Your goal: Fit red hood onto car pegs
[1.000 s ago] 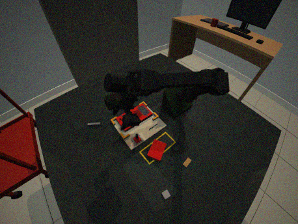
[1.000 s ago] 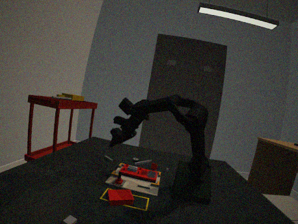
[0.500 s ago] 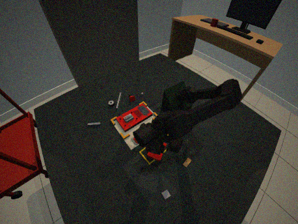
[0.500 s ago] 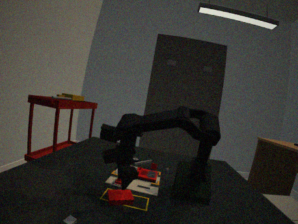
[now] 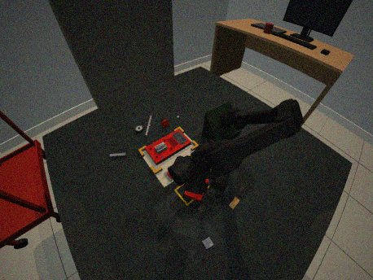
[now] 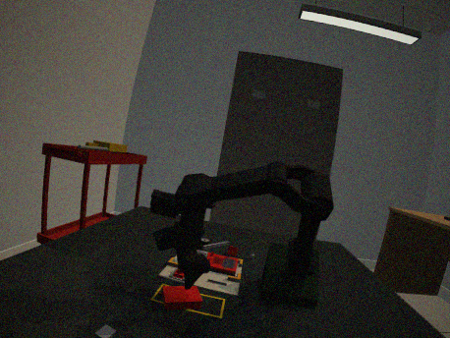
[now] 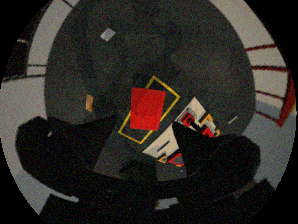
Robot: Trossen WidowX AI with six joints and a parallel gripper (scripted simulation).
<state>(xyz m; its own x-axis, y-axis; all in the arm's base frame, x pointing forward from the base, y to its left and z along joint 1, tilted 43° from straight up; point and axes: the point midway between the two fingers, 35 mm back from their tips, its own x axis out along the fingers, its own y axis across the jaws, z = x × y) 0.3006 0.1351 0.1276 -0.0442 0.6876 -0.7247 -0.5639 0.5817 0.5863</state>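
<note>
My gripper tip is 6 cm above the red hood. Round my gripper tip: tan block 9 cm behind, 13 cm to the left, 7 cm below; grey bar 23 cm ahead, 33 cm to the right, 7 cm below; grey engine block 3 cm ahead, 24 cm to the right, 5 cm below.
</note>
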